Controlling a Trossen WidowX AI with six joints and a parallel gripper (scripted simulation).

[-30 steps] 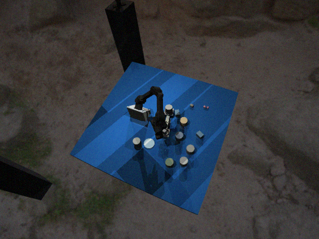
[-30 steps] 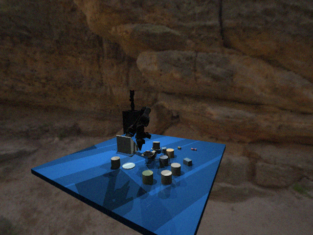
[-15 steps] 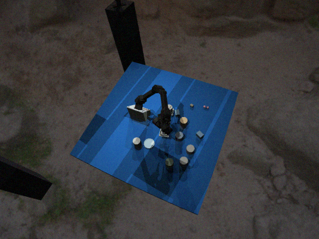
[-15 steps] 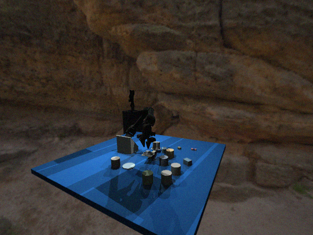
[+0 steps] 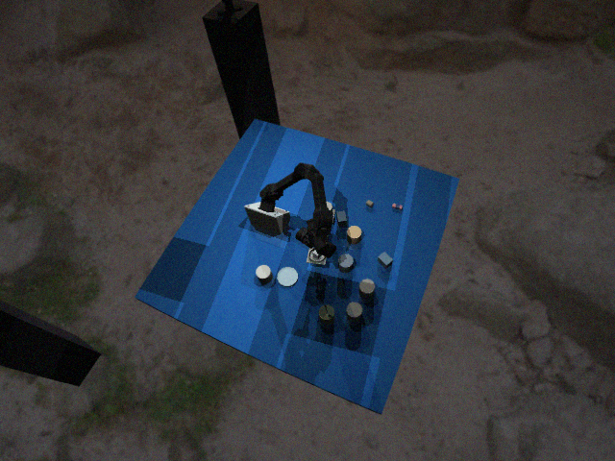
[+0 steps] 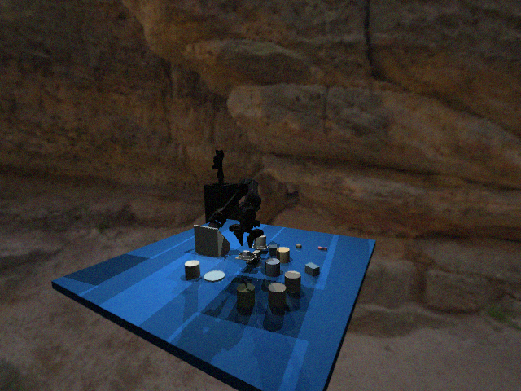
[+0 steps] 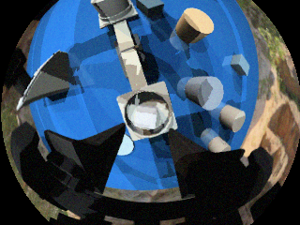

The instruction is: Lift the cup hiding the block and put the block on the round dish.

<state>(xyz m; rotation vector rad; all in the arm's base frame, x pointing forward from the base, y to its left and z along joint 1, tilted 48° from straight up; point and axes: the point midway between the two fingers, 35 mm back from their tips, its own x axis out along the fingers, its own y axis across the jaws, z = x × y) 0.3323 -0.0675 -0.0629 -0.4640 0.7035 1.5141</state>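
Right now my gripper tip is 13 cm to the left of the round dish, 12 cm above it and 10 cm past it. The rest, counted from my gripper tip: small balance (12 cm to the left, 9 cm below, 4 cm behind).
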